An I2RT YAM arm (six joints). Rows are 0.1 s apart.
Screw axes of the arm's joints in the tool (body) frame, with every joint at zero. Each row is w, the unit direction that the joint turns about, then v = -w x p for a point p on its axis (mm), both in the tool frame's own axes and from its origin. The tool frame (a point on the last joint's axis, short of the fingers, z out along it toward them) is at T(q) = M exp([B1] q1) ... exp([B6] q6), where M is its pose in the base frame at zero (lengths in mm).
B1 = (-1, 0, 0, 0, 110.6, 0)
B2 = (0, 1, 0, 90.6, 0, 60)
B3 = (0, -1, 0, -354.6, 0, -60)
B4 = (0, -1, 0, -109.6, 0, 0)
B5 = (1, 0, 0, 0, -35.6, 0)
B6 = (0, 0, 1, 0, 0, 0)
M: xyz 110.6 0 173.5 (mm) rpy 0 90 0 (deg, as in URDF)
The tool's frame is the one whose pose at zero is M.
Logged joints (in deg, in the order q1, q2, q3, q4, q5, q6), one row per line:
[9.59 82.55 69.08 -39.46 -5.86 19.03]
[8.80 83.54 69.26 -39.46 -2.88 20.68]
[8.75 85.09 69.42 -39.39 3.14 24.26]
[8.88 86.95 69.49 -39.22 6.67 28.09]
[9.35 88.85 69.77 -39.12 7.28 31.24]
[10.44 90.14 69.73 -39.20 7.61 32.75]
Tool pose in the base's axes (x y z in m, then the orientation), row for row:
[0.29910 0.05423 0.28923 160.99 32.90 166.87]
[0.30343 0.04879 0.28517 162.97 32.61 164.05]
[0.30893 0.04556 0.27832 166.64 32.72 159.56]
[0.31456 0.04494 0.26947 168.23 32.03 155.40]
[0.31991 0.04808 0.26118 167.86 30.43 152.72]
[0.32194 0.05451 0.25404 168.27 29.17 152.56]
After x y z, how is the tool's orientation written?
As angles about the fixed x, y, z axes (roll, pitch, yaw), in degrees.
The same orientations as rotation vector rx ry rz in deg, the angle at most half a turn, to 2 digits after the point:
[9.40 144.05 19.12]
[13.80 144.23 15.59]
[20.86 143.88 9.18]
[26.92 143.78 5.78]
[30.65 144.43 5.79]
[31.45 145.59 5.67]

